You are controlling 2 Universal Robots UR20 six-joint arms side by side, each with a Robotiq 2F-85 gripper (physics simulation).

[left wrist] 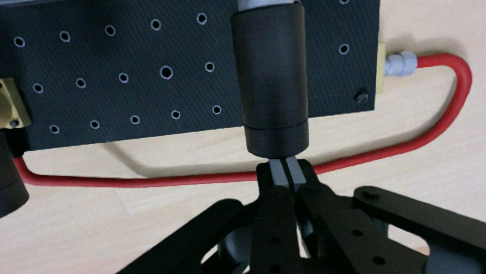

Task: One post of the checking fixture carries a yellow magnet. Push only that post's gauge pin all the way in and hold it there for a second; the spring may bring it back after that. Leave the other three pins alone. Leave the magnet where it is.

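A black cylindrical post (pixel 272 80) of the checking fixture stands out over the dark perforated plate (pixel 145 95), with a grey part at its top edge in view. My left gripper (pixel 280 167) is shut, its two grey fingertips close together with nothing between them. The tips are right at the post's lower end and seem to meet it. No gauge pin can be made out there, and no yellow magnet shows. Part of another black post (pixel 10 185) shows at the left edge. My right gripper is not in view.
A red cable (pixel 135 181) runs behind the fingertips and curves up to a grey connector (pixel 401 64) at the plate's right side. A brass-coloured block (pixel 14 107) sits at the plate's left. A pale wood-look surface (pixel 100 225) lies below.
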